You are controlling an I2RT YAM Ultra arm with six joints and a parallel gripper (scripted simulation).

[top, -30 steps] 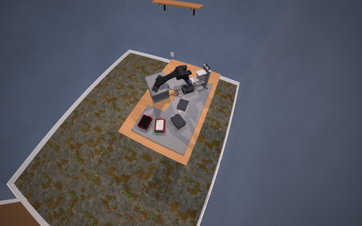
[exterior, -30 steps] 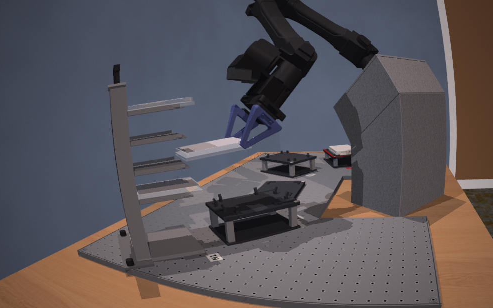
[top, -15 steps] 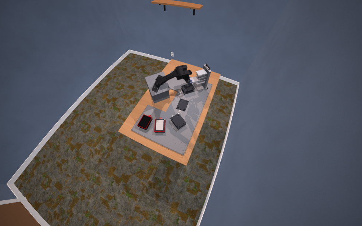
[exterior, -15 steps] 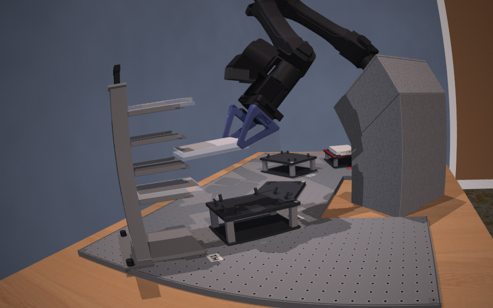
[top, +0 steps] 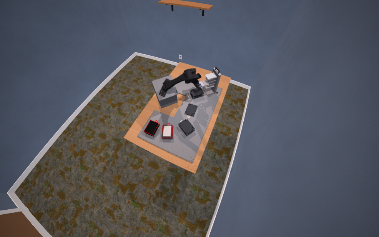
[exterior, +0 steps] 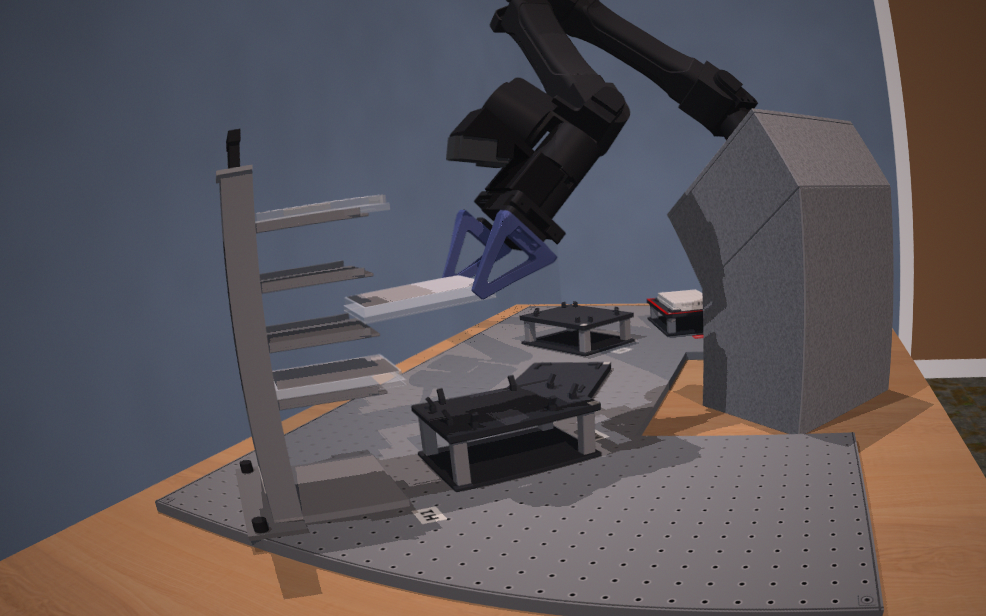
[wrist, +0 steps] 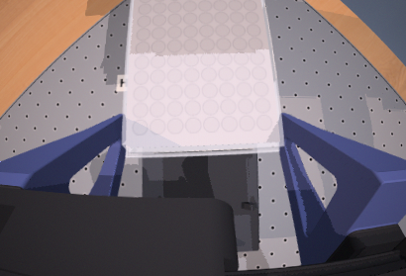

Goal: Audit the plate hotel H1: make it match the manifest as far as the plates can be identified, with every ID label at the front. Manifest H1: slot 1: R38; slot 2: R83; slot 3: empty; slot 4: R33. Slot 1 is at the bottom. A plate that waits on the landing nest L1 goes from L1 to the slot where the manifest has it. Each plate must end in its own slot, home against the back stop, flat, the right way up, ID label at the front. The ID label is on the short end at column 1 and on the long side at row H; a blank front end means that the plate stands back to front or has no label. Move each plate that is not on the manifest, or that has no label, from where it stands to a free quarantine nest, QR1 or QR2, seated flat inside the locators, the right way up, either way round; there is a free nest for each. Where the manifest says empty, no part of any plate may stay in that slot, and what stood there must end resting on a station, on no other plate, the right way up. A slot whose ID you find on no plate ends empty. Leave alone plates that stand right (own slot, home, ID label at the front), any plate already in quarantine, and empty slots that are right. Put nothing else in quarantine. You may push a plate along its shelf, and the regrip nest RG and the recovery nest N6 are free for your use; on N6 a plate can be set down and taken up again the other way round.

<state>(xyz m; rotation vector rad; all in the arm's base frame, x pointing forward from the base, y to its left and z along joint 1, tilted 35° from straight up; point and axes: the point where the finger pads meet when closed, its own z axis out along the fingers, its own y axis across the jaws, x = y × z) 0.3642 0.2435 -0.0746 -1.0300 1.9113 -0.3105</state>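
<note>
Right now the regrip nest RG is 13 cm below my hand, 2 cm behind it and 1 cm to the right of it. Also, from my hand: plate hotel H1: 18 cm ahead, 14 cm to the left, 3 cm below; flat nest N6: 28 cm to the right, 18 cm below, 4 cm behind; H1 tag: 19 cm below, 14 cm to the left, 2 cm ahead.
</note>
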